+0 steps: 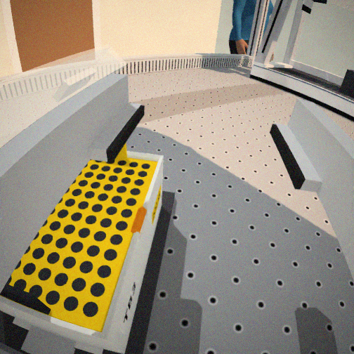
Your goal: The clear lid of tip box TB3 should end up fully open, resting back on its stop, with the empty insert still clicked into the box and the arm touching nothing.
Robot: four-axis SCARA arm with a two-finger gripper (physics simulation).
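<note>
Tip box TB3 (135, 254) stands at the lower left, its white wall with the TB3 label facing the middle. The yellow insert (103, 246) with rows of dark holes lies level in its top, uncovered where it shows. An orange latch tab (139, 220) is on the wall's upper edge. A faint clear panel (102, 57), seemingly the raised lid, shows behind the left finger; its angle and stop are hard to tell. My gripper (210, 102) is shut on nothing, though a gap shows between its black pads. The left finger overlaps the box's far part; whether they touch is unclear.
The box stands on a dark base (165, 215). A grey and beige perforated deck (225, 195) extends to the right and back. A slotted rim (165, 64) runs along the back. A white-framed structure (300, 80) and a person in blue (243, 20) are at the back right.
</note>
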